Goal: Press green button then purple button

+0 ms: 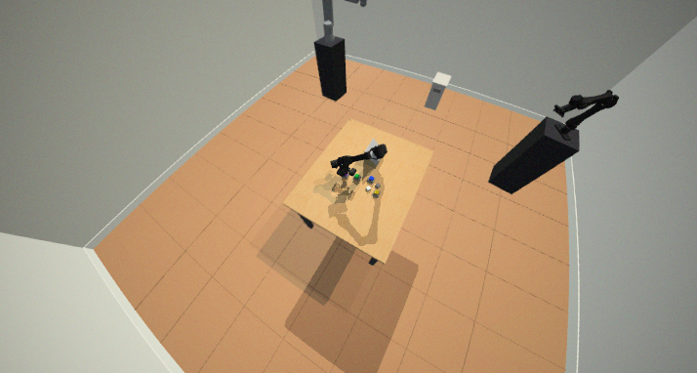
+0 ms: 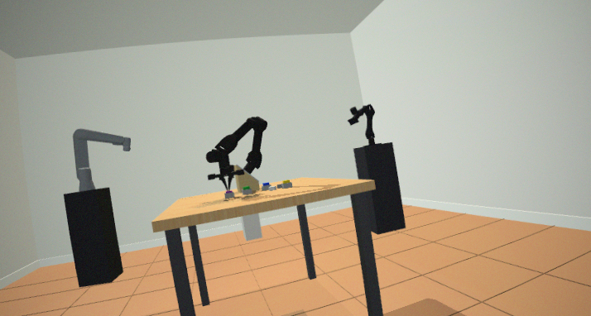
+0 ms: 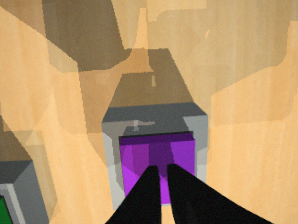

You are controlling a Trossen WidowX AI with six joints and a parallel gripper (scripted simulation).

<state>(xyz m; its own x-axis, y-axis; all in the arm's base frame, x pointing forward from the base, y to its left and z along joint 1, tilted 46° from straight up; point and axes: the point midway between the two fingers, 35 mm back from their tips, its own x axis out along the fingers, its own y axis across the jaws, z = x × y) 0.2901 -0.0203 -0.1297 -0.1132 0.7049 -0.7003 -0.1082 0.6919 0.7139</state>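
Right now my gripper tip is 1 cm above the purple button. Also, from my gripper tip: blue button (20 cm to the left, 9 cm behind); white block (23 cm to the left, 2 cm below, 1 cm behind); green button (9 cm to the left, 4 cm behind).
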